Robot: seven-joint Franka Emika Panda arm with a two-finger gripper.
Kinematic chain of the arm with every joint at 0, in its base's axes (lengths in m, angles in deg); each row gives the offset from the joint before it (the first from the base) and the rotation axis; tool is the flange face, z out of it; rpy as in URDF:
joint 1: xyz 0 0 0.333 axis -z
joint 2: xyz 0 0 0 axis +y
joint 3: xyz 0 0 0.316 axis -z
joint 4: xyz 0.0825 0 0 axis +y
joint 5: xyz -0.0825 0 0.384 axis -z
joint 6: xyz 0 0 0 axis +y
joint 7: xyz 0.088 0 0 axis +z
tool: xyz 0 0 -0.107 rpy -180 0 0
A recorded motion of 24 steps. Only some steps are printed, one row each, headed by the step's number.
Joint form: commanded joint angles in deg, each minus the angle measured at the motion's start. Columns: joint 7, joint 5, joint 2, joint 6, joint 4, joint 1, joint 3.
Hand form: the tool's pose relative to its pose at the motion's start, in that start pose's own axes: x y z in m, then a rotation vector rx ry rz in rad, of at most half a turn. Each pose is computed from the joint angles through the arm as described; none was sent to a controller.
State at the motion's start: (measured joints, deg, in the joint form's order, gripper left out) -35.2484 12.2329 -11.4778 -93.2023 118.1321 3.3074 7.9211
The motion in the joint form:
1: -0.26 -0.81 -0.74 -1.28 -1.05 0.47 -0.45
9: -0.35 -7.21 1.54 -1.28 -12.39 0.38 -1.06
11: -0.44 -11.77 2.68 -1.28 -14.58 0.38 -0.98
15: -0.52 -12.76 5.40 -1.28 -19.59 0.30 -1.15
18: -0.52 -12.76 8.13 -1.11 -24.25 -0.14 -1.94
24: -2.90 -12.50 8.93 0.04 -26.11 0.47 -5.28
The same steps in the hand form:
1: 0.0003 0.0018 -0.0159 0.0419 0.0352 0.0120
9: 0.0087 -0.0061 -0.0947 0.2164 0.1056 0.0331
11: 0.0100 -0.0138 -0.1054 0.2907 0.0758 0.0364
15: 0.0198 -0.0219 -0.1269 0.3228 0.1025 0.0380
18: 0.0242 -0.0370 -0.1458 0.3349 0.1341 0.0205
24: 0.0098 -0.0576 -0.1569 0.3290 0.1369 0.0146

